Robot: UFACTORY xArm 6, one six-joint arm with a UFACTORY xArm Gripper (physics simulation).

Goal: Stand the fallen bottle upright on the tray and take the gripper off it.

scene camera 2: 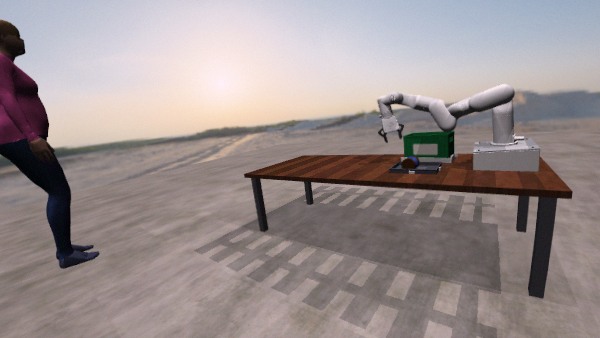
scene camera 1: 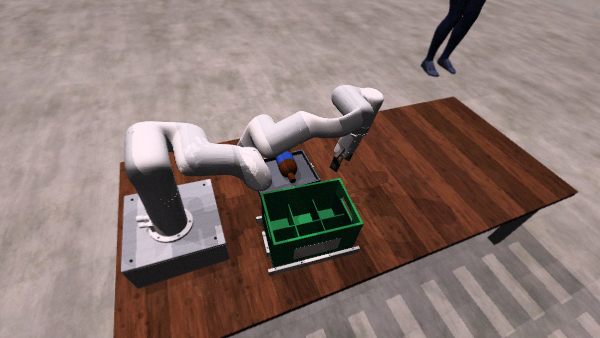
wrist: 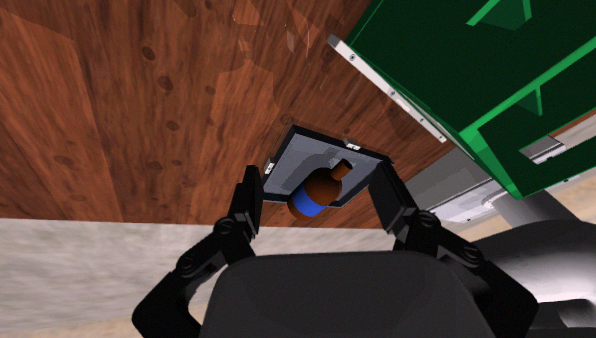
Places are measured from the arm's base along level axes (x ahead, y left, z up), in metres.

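Pixels of known places: gripper, between the fingertips: [scene camera 2: 393, 140] [scene camera 1: 339, 164] [wrist: 316, 176]; arm's base, origin of its link: [scene camera 2: 503, 143] [scene camera 1: 171, 225].
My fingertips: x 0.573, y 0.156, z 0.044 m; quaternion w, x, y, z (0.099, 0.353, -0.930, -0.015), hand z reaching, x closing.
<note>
Ahead of a thing's pixels: the offset from my fingertips to its top centre. Level surfaces: height alone.
A brown bottle @[dx -0.172, dy +0.111, dz -0.076 m] [scene camera 1: 287, 166] [scene camera 2: 410, 162] [wrist: 321, 189] with a blue band lies on its side in the grey tray @[dx -0.190, dy +0.108, dz -0.130 m] [scene camera 1: 311, 169] [scene camera 2: 431, 169] [wrist: 285, 162]. In scene camera 1 its neck points toward the green crate. My gripper [scene camera 1: 337, 162] [scene camera 2: 392, 136] [wrist: 316, 176] is open, with nothing between its fingers. It hangs tilted above the table, to the right of the tray in scene camera 1. In the wrist view the bottle shows between the two fingers but farther off, apart from them. Part of the tray is hidden behind the arm in scene camera 1.
A green crate @[dx -0.150, dy -0.190, dz +0.020 m] [scene camera 1: 348, 231] [scene camera 2: 446, 145] [wrist: 545, 77] with compartments stands right beside the tray, edged by light rails [scene camera 1: 315, 261] [wrist: 392, 93]. The arm's grey base block [scene camera 1: 202, 197] [scene camera 2: 505, 160] stands on the table @[dz -0.156 m] [scene camera 1: 430, 150] [scene camera 2: 320, 172]. A person [scene camera 2: 22, 105] stands away from the table.
</note>
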